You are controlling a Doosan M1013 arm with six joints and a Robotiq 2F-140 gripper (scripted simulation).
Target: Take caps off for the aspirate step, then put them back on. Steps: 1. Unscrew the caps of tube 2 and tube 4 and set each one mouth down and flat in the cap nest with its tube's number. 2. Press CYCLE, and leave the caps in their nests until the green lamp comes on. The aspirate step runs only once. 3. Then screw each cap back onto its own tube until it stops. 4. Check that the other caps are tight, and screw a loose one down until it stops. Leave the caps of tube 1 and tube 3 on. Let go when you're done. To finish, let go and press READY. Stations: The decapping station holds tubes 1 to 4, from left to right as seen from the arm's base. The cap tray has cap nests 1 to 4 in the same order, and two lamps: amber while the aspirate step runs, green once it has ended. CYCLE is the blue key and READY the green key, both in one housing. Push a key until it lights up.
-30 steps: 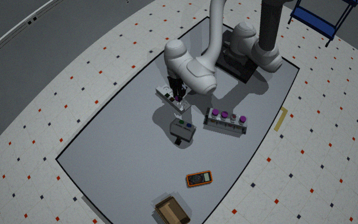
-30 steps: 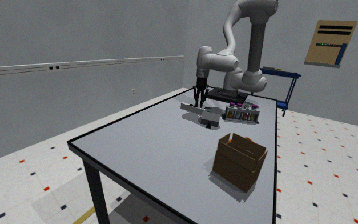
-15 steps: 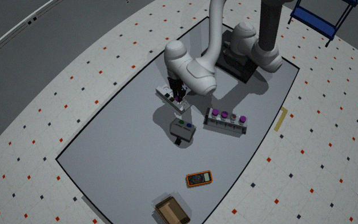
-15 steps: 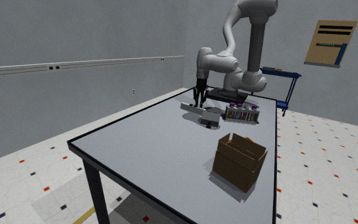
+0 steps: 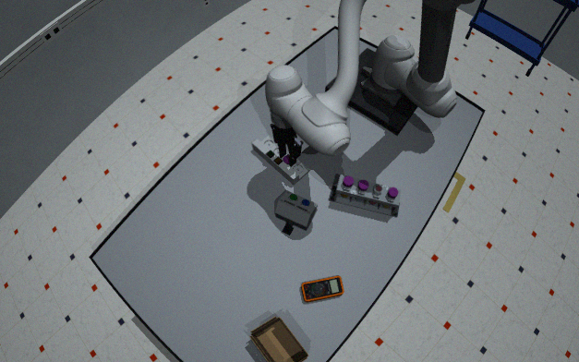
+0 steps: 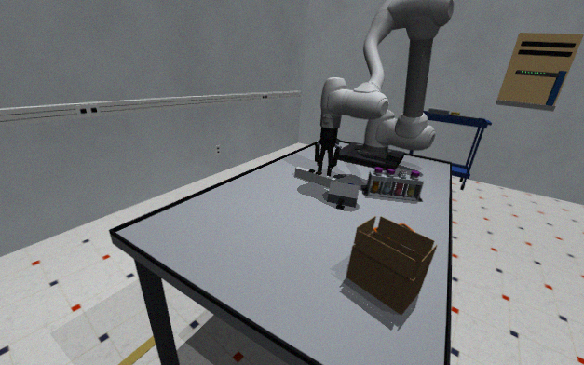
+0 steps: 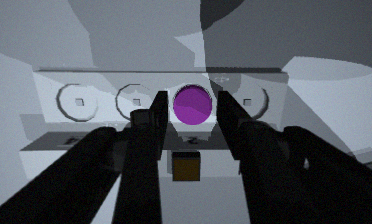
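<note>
My hand is 290 mm to the right of the purple cap, 70 mm below it and 40 mm past it. From my hand the other things lie so: green key (130 mm to the left, 120 mm ahead, 20 mm above); then blue key (170 mm to the left, 110 mm ahead, 20 mm above); then key housing (150 mm to the left, 130 mm ahead, 10 mm above).
</note>
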